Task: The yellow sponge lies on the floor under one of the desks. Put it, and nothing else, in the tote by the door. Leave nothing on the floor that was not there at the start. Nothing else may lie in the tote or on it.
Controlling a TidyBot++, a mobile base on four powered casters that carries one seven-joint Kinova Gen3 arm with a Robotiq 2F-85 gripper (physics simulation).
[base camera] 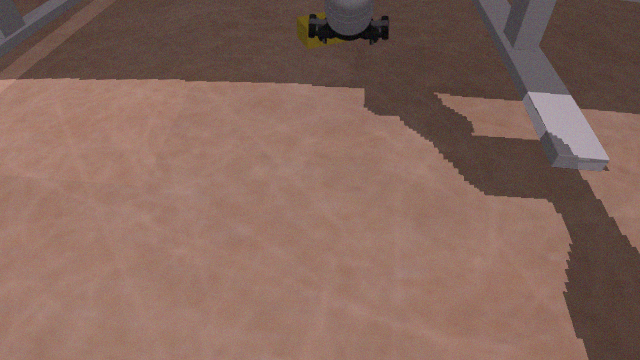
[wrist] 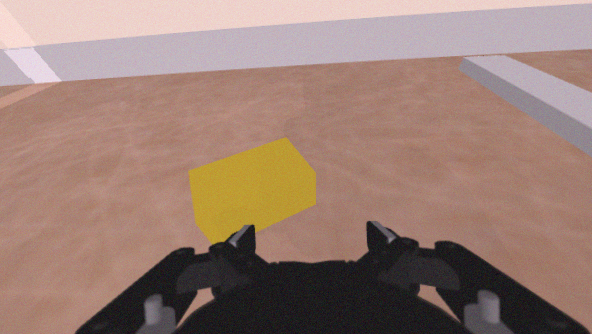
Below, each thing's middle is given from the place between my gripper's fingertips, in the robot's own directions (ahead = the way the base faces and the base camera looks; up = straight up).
The yellow sponge point(wrist: 262, 186) lies 5 cm ahead of my hand and 5 cm to the left of it.
